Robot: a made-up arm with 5 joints.
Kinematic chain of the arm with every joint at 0, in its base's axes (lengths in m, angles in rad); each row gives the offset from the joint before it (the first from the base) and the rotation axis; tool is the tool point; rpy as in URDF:
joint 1: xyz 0 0 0.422 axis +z
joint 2: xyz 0 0 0 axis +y
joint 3: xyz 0.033 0 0.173 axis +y
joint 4: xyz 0.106 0 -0.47 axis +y
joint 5: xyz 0.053 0 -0.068 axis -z
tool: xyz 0 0 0 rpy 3.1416 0 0
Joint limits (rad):
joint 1: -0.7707..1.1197
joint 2: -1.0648..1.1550
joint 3: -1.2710..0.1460
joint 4: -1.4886..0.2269
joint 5: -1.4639..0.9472
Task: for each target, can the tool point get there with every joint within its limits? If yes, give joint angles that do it. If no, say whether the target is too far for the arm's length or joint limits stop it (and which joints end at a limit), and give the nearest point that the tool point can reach.
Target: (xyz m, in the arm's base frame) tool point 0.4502 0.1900 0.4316
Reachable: yes | joints 0.3994 -0.2536 -0.6289 -0.6530 0.0019
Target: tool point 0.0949 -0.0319 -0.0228
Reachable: yes | joints -0.3239 0.7859 -0.3673 -0.3552 -0.0230
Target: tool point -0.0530 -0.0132 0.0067
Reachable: yes | joints 0.2434 0.8114 -0.1070 -0.2855 -0.8236
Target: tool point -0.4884 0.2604 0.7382
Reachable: no: joint limits stop it (at a limit: joint 1, joint 2, joint 4) | nearest point 0.0631 0.1302 0.8981 | short by 0.589 m
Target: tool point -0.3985 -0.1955 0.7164
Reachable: no: joint limits stop it (at a limit: joint 1, joint 2, joint 3, joint 4) | nearest point 0.0332 -0.0322 0.9560 | short by 0.520 m
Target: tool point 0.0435 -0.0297 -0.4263
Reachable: no: too far | nearest point 0.0796 -0.0544 -0.0997 | short by 0.330 m
